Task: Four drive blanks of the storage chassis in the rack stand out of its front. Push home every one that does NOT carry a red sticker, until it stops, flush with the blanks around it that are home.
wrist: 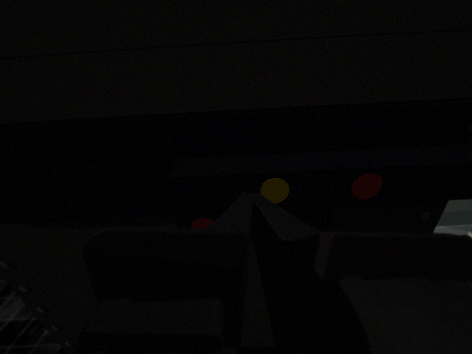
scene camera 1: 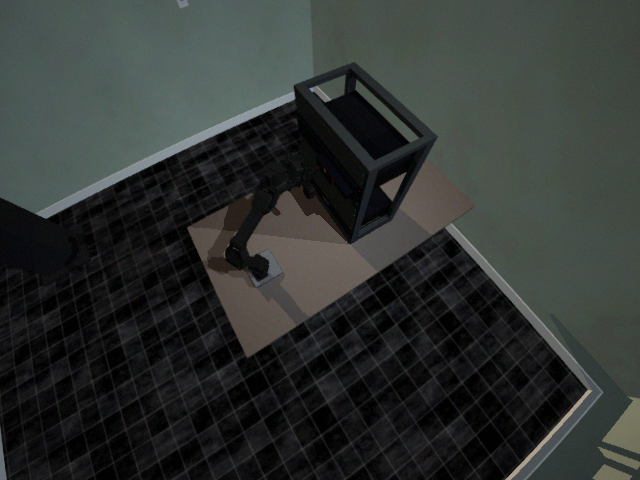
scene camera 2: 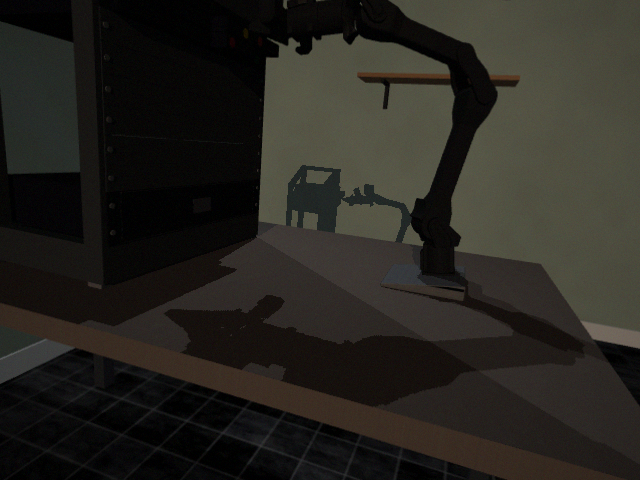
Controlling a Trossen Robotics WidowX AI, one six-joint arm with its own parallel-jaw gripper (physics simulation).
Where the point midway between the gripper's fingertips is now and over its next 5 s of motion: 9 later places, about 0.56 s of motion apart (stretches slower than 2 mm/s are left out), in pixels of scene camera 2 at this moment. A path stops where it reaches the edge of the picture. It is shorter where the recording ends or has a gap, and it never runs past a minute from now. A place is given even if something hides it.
The gripper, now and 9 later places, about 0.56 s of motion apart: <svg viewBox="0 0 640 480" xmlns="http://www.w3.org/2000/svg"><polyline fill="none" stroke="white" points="249,28 246,29 243,30 240,30 239,30 237,30 235,30 233,30 231,30 229,30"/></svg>
